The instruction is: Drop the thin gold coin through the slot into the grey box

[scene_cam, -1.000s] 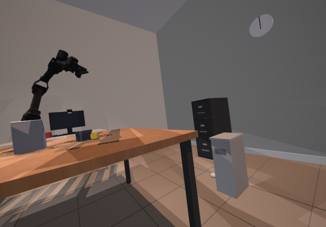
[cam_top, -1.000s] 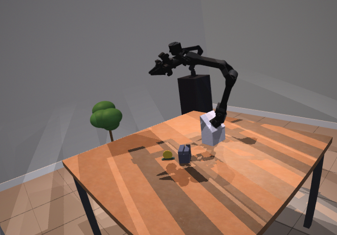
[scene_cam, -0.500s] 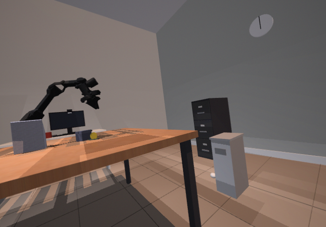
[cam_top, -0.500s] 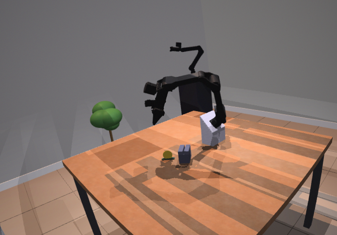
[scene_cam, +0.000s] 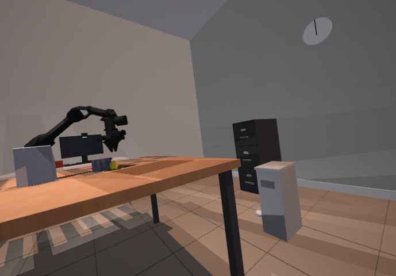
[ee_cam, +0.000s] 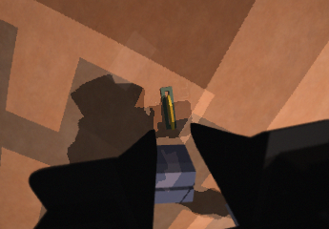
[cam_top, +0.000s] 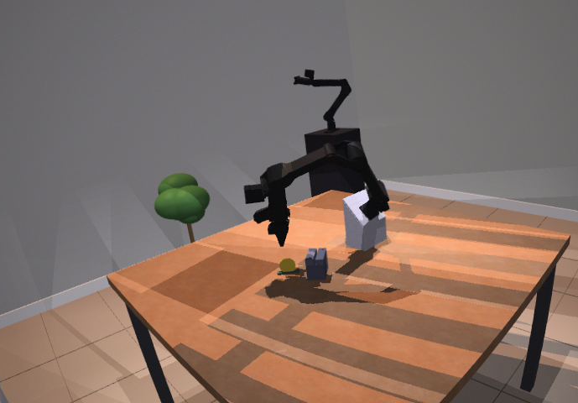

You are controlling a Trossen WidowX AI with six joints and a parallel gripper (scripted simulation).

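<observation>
The thin gold coin is 10 mm behind my gripper tip and 80 mm below it.
</observation>
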